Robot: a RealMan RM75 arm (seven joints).
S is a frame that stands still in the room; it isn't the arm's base.
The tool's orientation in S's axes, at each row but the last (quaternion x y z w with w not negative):
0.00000 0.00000 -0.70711 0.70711
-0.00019 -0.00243 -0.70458 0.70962
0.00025 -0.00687 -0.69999 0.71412
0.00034 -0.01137 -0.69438 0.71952
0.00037 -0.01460 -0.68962 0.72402
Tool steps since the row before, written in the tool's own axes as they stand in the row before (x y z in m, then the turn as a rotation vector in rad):
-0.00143 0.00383 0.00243 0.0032 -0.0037 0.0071
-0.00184 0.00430 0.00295 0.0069 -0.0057 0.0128
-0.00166 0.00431 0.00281 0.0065 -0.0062 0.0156
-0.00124 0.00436 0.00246 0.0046 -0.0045 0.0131
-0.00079 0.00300 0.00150 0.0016 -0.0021 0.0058
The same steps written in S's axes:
0.00383 0.00143 0.00243 -0.0037 -0.0032 0.0071
0.00428 0.00188 0.00296 -0.0057 -0.0069 0.0128
0.00425 0.00177 0.00284 -0.0062 -0.0065 0.0156
0.00427 0.00143 0.00251 -0.0046 -0.0046 0.0131
0.00293 0.00096 0.00155 -0.0021 -0.0016 0.0058

